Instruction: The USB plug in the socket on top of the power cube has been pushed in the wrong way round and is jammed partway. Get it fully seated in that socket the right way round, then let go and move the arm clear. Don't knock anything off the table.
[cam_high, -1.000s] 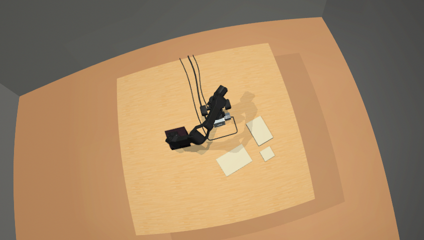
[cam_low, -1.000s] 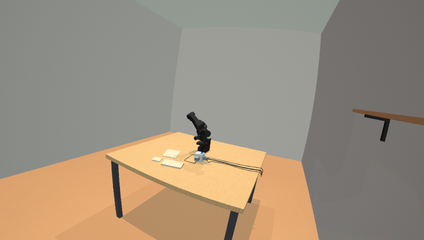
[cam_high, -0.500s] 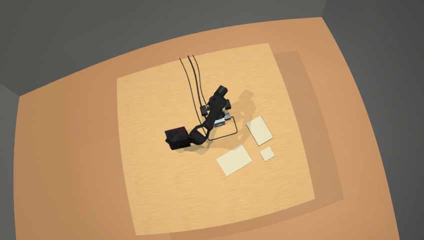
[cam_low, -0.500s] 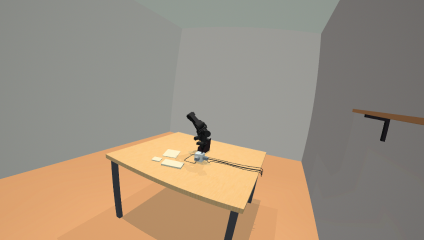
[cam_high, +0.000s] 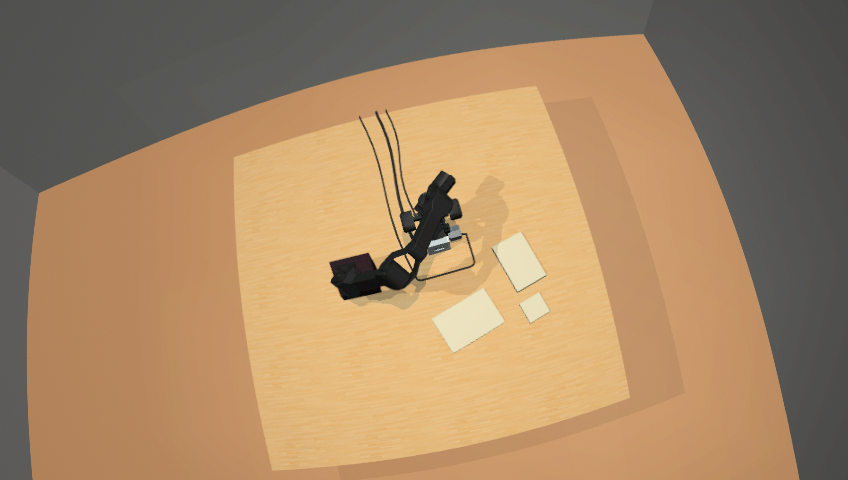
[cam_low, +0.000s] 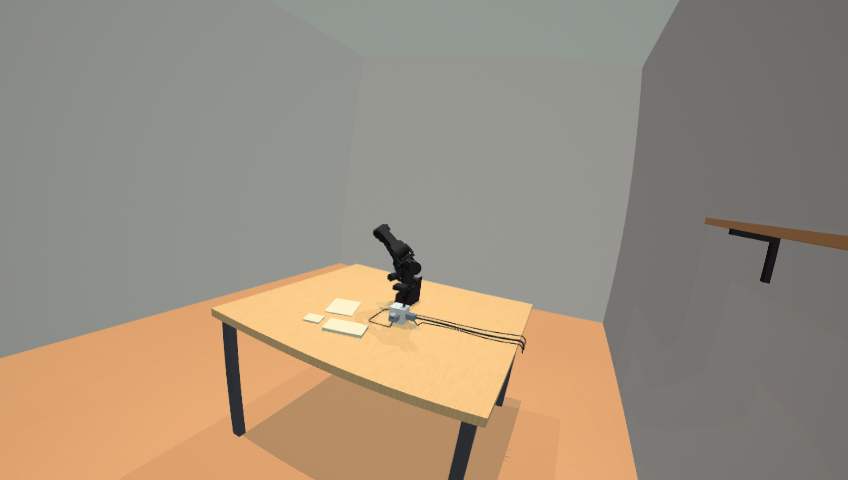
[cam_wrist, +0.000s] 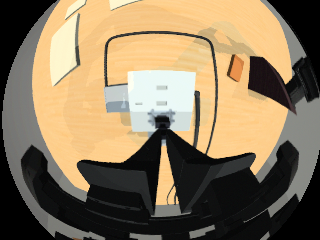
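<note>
Right now the black USB plug is 20 mm below my gripper tip. Also, from my gripper tip: orange block (150 mm behind, 100 mm to the right, 100 mm below).
</note>
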